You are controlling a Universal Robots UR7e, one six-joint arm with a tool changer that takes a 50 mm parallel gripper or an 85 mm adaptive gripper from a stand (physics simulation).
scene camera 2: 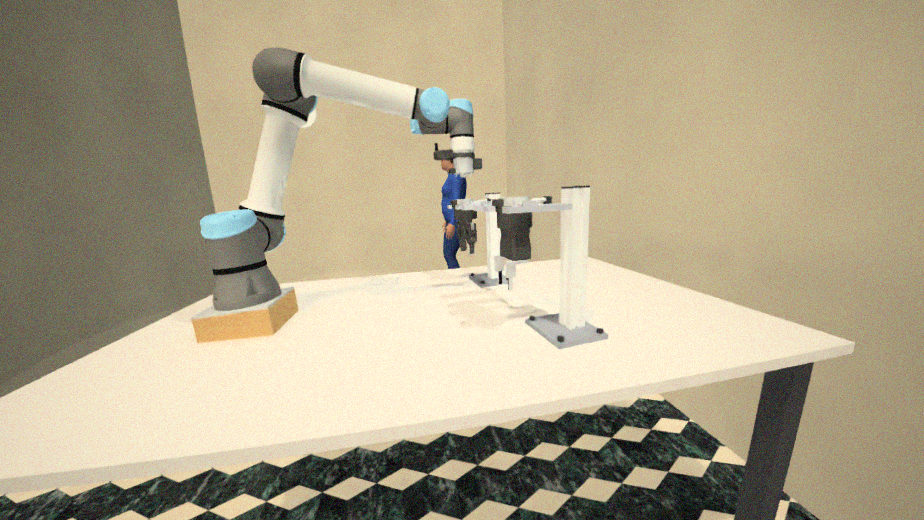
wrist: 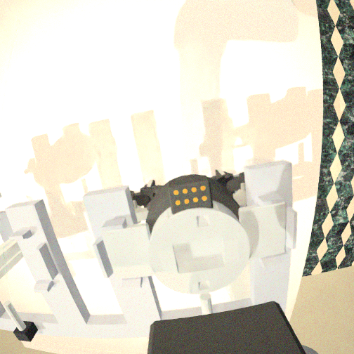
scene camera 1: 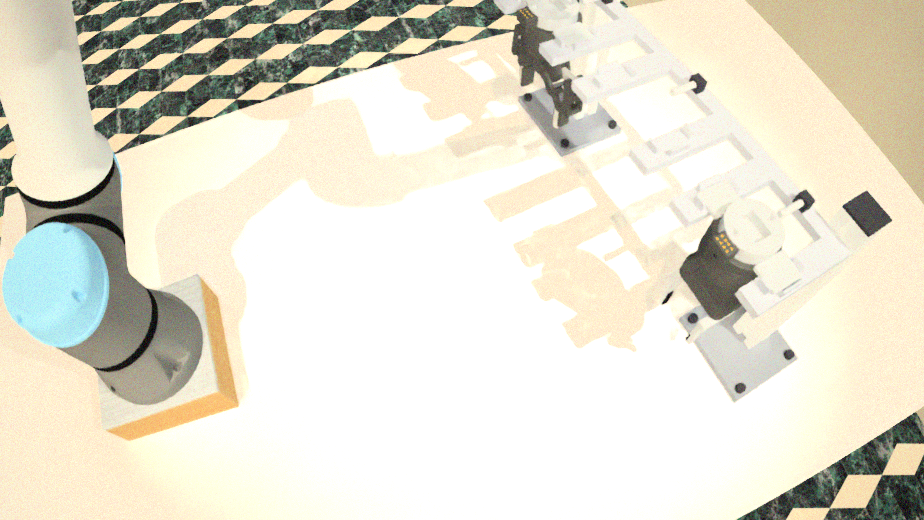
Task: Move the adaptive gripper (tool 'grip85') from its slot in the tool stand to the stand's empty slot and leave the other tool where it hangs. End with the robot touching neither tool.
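Frame: origin at the arm's base, x ahead, y left, z up, level; centimetres.
Seen in the pictures: hand, its tool point: (scene camera 2: 463,173); arm's base, origin of its link: (scene camera 2: 249,299) (scene camera 1: 153,349).
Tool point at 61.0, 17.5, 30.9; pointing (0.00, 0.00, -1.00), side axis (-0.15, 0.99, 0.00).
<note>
Pixels of each thing's middle, then the offset from my tool point to it, as dx, dy, dz. "pt": a spot on its surface instead.
- empty middle slot, a spot on its surface: (scene camera 1: 666,145) pt +2.8, -23.2, -9.8
- grey base plate, a spot on its surface: (scene camera 1: 750,355) pt +15.5, -42.0, -36.8
The adaptive gripper (scene camera 1: 545,97) (scene camera 2: 468,247) (wrist: 187,182) hangs in the stand's far end slot, its pale round coupling face up and its fingers apart and empty. My bare tool flange (scene camera 2: 463,166) is above that coupling with a gap between them and carries no tool. The tool stand (scene camera 1: 769,158) (scene camera 2: 574,258) (wrist: 267,185) has an empty middle slot (scene camera 1: 666,145) (wrist: 27,215). The 50 mm gripper (scene camera 1: 717,271) (scene camera 2: 515,236) hangs in the near end slot. In the wrist view, the adaptive gripper's body partly hides its fingers.
Black-headed pins (scene camera 1: 696,84) (wrist: 25,331) stick out from the stand's back rail. The stand's post stands on a grey base plate (scene camera 1: 750,355) (scene camera 2: 546,329). The robot base sits on a wooden block (scene camera 1: 219,349) (scene camera 2: 232,326). A person in blue (scene camera 2: 455,194) stands behind the table.
</note>
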